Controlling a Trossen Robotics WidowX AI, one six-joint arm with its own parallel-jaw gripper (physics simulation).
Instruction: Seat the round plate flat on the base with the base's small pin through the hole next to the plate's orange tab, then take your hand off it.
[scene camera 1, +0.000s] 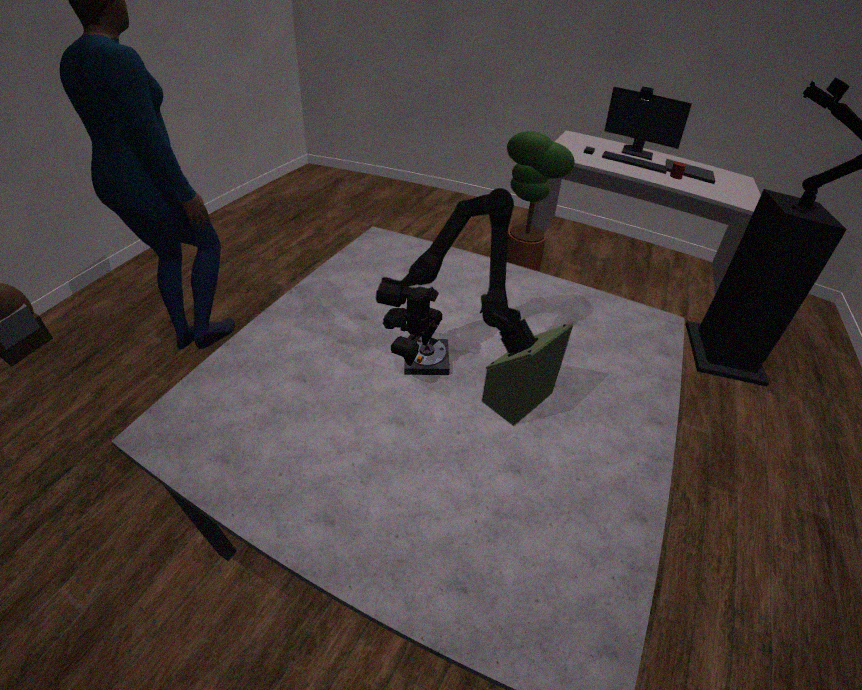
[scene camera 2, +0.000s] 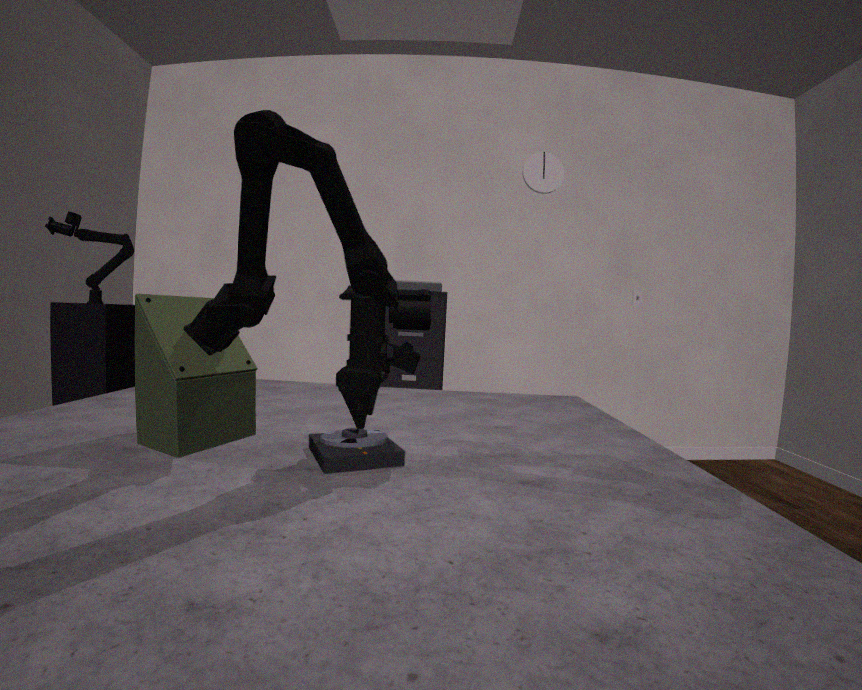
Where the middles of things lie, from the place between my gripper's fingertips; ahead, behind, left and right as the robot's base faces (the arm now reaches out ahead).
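Scene:
There's a dark square base (scene camera 2: 331, 459) 2 cm behind my hand, 4 cm to the right of it and 4 cm below it, and the round pale plate (scene camera 2: 333, 438) is 4 cm to the right of my hand too, 2 cm behind it, but 1 cm below it.

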